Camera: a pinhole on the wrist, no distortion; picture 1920 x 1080 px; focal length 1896.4 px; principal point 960.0 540.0 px. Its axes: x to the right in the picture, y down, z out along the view. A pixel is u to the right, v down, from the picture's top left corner.
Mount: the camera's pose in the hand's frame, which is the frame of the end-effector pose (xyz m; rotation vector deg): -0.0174 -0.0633 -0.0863 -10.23 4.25 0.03
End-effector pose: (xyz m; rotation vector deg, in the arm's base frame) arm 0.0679 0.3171 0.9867 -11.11 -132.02 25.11
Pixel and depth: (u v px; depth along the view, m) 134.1 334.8 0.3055
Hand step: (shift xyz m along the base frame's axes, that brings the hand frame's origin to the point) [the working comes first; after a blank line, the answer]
In the camera's frame: -0.1330 -0.0331 0.3055

-0.0770 -0.1301 -0.2181
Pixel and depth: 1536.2 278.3 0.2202
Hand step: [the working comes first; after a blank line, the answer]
In the camera's frame: 0.0669 -0.0304 0.2202

-0.1397 -0.0658 -0.0201
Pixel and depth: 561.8 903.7 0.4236
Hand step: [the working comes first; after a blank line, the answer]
In the camera's frame: -0.0889 0.0812 0.4236

-0.1788 -0.0157 -0.2923
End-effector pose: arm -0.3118 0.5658 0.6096 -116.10 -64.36 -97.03
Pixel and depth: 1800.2 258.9 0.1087
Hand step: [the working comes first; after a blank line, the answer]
In the camera's frame: 0.0482 -0.0161 0.1087

-0.0275 0.0674 0.0144
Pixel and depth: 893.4 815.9 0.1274
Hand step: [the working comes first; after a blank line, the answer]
In the camera's frame: -0.0045 0.0185 0.1274

0.0096 0.0330 -0.0276
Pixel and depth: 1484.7 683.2 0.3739
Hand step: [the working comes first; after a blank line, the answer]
In the camera's frame: 0.1035 0.0282 0.3739

0.2140 0.1958 0.0375
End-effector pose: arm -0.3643 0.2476 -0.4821 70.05 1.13 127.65
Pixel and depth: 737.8 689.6 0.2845
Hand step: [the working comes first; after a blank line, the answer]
In the camera's frame: -0.0333 0.0224 0.2845

0.1555 -0.0724 0.0904
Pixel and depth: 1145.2 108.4 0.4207
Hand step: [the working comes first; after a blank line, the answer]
In the camera's frame: 0.0411 -0.0957 0.4207

0.2819 0.0080 0.2153
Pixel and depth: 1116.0 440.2 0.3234
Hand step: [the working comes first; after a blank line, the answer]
In the camera's frame: 0.0266 -0.0170 0.3234

0.1775 -0.0248 0.1529
